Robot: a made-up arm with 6 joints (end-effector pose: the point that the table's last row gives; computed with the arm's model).
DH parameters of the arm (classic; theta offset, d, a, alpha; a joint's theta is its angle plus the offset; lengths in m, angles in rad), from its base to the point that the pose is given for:
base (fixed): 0 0.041 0 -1.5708
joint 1: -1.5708 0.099 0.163 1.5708
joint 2: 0 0.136 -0.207 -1.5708
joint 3: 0 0.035 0.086 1.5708
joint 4: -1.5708 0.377 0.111 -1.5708
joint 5: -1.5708 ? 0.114 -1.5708
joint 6: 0 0.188 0.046 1.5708
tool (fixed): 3.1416 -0.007 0 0
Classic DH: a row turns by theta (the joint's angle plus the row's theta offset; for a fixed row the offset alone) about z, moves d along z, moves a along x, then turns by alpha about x.
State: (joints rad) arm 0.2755 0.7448 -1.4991 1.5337 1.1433 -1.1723
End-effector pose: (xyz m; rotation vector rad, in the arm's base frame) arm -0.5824 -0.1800 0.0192 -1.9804 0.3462 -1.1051
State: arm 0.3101 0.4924 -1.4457 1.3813 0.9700 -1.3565
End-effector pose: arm -0.6173 -0.1303 0.0032 -1.6239 0.5313 -1.0591
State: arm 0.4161 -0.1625 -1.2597 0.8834 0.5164 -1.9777
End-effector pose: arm -0.6546 0.0109 -0.0138 -0.5017 1.3369 -0.7851
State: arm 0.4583 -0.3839 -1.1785 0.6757 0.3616 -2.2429
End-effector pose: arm -0.6493 0.0762 -0.0227 -0.0660 1.6981 -0.5509
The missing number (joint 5, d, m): -0.036
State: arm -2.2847 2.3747 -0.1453 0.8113 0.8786 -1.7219
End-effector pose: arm 0.1395 0.2748 -0.4796 1.0685 1.1295 -2.5798
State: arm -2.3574 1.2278 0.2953 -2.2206 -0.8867 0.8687
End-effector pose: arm 0.4993 0.1590 -0.4635 1.9003 -2.0969 -0.2187
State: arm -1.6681 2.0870 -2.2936 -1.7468 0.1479 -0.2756
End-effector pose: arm -0.3092 -0.3428 0.3806 -1.8617 0.0537 1.1320
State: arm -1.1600 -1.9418 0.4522 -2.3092 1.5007 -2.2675
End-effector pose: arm -0.5003 0.2109 -0.1171 -0.8010 1.5705 -2.3961
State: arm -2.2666 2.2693 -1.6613 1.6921 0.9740 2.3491
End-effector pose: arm -0.0615 -0.2906 -0.6388 2.7081 -1.4694 -0.2975
